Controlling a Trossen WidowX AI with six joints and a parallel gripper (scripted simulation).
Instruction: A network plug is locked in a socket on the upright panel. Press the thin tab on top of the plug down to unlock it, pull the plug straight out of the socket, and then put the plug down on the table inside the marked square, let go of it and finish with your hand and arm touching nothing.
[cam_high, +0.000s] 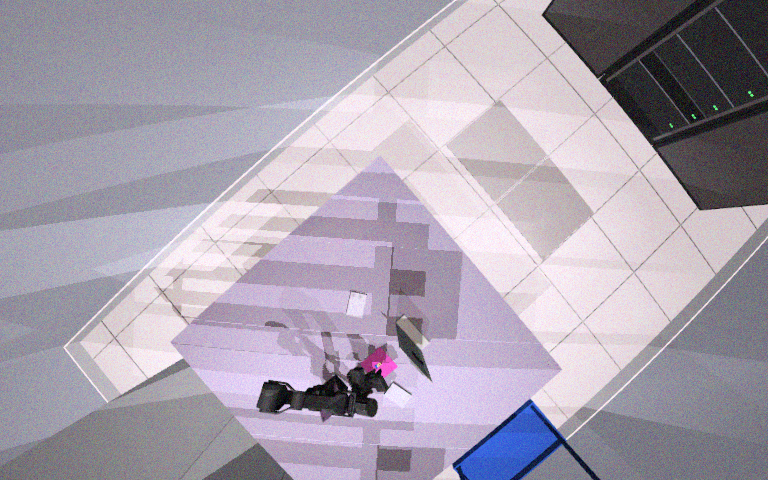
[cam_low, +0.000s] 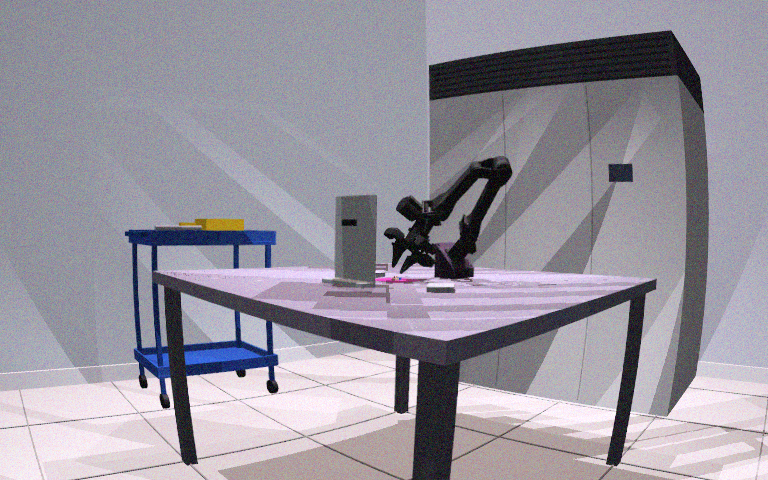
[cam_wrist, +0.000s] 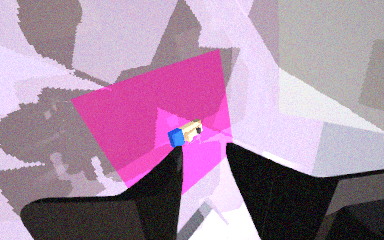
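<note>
Now: the network plug 1 cm ahead of my gripper tip and 2 cm below it. The rest, counted from my gripper tip: pink marked square (3 cm below); then grey panel (20 cm ahead, 8 cm above).
</note>
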